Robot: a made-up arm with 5 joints.
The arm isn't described. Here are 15 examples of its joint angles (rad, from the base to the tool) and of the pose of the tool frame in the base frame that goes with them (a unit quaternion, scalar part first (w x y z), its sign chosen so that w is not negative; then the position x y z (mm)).
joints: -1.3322 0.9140 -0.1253 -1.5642 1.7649
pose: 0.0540 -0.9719 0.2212 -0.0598 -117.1 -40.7 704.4
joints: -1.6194 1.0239 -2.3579 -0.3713 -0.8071
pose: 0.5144 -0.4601 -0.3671 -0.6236 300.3 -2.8 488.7
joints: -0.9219 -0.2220 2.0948 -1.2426 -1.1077
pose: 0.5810 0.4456 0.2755 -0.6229 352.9 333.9 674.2
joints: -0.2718 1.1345 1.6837 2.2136 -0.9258
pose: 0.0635 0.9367 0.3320 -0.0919 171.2 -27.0 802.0
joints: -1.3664 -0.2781 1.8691 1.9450 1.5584
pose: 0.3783 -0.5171 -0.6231 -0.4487 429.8 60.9 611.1
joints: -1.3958 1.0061 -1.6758 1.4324 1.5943
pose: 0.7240 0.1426 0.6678 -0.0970 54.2 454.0 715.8
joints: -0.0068 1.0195 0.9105 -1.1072 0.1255
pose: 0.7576 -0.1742 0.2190 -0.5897 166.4 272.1 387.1
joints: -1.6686 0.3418 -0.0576 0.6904 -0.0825
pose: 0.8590 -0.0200 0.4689 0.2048 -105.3 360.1 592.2
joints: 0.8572 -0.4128 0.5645 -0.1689 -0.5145
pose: 0.9039 0.2385 -0.3413 0.0979 -45.1 481.3 579.9
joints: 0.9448 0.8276 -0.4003 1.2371 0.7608
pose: 0.5404 -0.0662 -0.8379 0.0385 203.1 416.1 558.0
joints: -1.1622 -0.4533 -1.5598 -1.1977 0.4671
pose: 0.5450 -0.0269 0.6048 0.5801 -86.6 156.9 811.4
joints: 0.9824 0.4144 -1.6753 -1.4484 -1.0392
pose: 0.4683 -0.4826 0.6410 0.3700 -214.4 129.0 710.7
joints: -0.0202 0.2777 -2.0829 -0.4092 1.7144
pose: 0.9106 -0.3640 -0.0475 0.1897 -92.8 240.6 358.4
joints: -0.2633 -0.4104 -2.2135 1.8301 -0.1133
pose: 0.1820 0.7596 -0.4717 0.4092 -206.8 229.8 690.3
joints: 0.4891 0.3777 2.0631 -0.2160 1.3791
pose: 0.1396 -0.3431 0.0428 0.9279 109.4 -114.9 570.0
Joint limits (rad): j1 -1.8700..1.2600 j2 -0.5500..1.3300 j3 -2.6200..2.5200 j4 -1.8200..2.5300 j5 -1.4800..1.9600
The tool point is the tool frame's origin. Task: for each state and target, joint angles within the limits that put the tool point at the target. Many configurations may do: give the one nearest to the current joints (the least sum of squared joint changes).
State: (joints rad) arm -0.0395 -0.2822 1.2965 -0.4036 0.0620
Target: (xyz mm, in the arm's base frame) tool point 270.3 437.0 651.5
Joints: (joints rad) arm -0.2971 -0.5433 1.1434 -0.5231 0.0744
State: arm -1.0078 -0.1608 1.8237 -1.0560 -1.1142
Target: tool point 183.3 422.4 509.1
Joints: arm -1.0737 0.2339 1.9307 -0.7657 -1.0175
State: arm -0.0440 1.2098 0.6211 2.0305 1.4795
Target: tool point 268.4 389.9 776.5
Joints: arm -0.4264 0.6566 0.6739 1.8566 1.5068
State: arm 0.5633 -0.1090 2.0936 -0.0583 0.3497
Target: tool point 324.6 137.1 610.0
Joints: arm 0.3276 0.1214 1.7788 -0.2479 0.3730
